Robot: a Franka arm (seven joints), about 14 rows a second.
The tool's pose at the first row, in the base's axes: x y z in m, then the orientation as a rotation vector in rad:
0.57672 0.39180 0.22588 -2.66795 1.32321 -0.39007
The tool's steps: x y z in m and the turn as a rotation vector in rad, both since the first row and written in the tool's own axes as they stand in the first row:
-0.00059 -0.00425 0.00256 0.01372 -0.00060 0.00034
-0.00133 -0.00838 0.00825 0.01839 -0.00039 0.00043
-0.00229 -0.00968 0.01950 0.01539 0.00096 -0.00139
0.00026 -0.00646 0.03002 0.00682 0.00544 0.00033
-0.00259 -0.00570 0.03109 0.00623 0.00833 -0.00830
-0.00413 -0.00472 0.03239 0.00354 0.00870 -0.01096
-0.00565 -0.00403 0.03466 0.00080 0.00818 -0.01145
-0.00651 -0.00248 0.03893 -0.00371 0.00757 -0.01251
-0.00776 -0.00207 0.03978 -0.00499 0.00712 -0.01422
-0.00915 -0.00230 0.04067 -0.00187 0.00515 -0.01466
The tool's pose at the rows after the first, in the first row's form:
0.58036 0.39486 0.22433 -2.65646 1.31599 -0.39682
0.58472 0.39799 0.21974 -2.65263 1.31362 -0.39968
0.58842 0.39964 0.20912 -2.65666 1.31330 -0.40011
0.59050 0.39575 0.19872 -2.66300 1.32141 -0.40136
0.58858 0.39757 0.19704 -2.67049 1.31145 -0.40606
0.58732 0.39821 0.19530 -2.67476 1.30960 -0.40540
0.58657 0.39903 0.19271 -2.67728 1.31031 -0.40322
0.58613 0.39881 0.18811 -2.68167 1.31123 -0.39999
0.58534 0.39957 0.18699 -2.68394 1.30959 -0.39885
0.58497 0.40082 0.18596 -2.68143 1.30679 -0.39791

